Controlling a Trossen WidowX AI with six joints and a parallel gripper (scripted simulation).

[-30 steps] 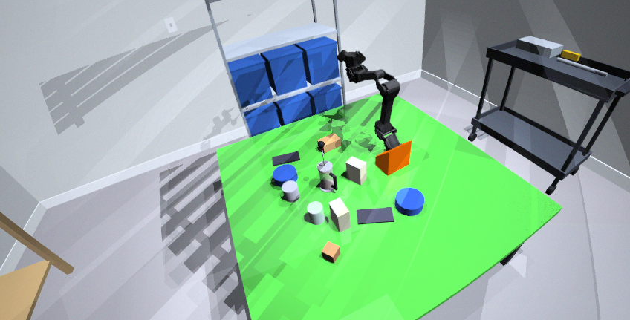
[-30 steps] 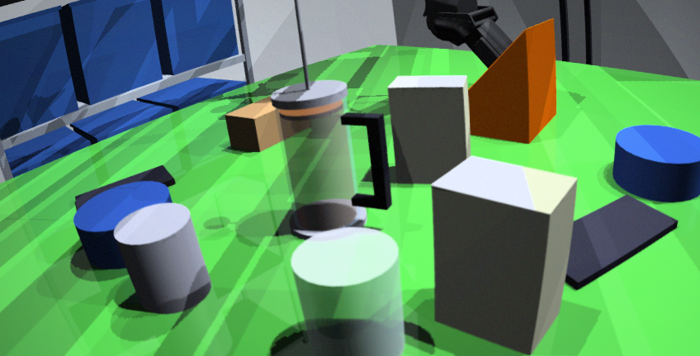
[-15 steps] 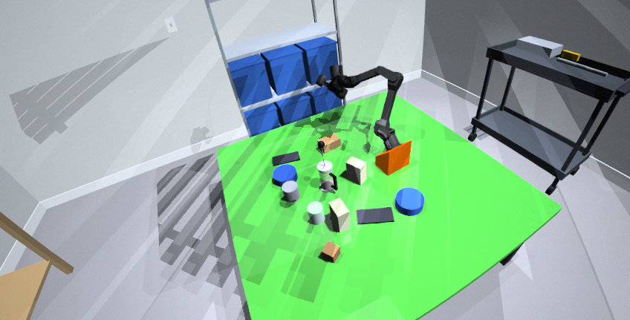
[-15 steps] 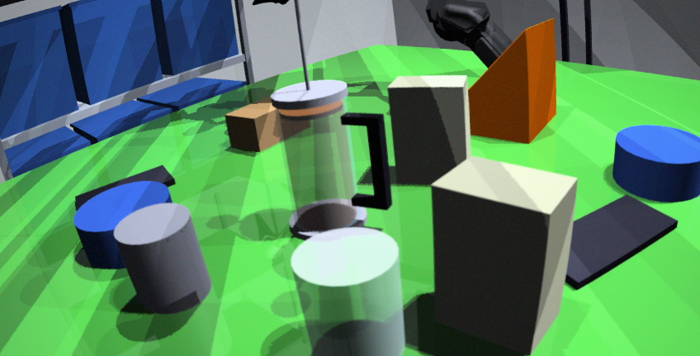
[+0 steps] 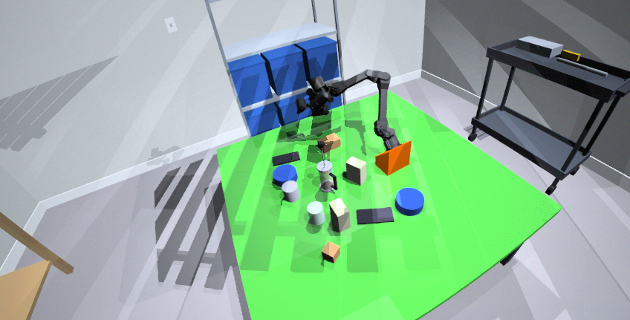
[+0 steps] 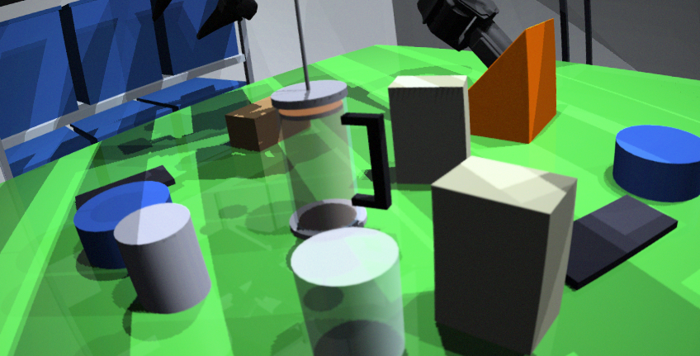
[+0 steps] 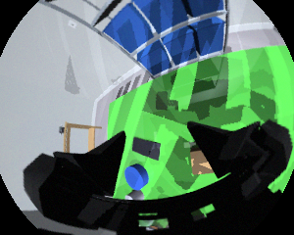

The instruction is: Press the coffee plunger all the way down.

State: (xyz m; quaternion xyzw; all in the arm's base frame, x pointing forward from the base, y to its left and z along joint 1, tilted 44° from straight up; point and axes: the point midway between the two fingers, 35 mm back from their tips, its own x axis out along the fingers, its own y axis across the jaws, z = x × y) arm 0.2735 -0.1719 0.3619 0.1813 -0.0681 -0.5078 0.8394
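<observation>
Now: gripper tip 7 cm short of the coffee press, 38 cm to the right of it and 7 cm above it. The rest, counted from my gripper tip: grey cylinder (24 cm ahead, 33 cm to the left, 16 cm below); brown box (8 cm behind, 10 cm to the left, 17 cm below); pale cylinder (19 cm ahead, 51 cm to the left, 15 cm below).
</observation>
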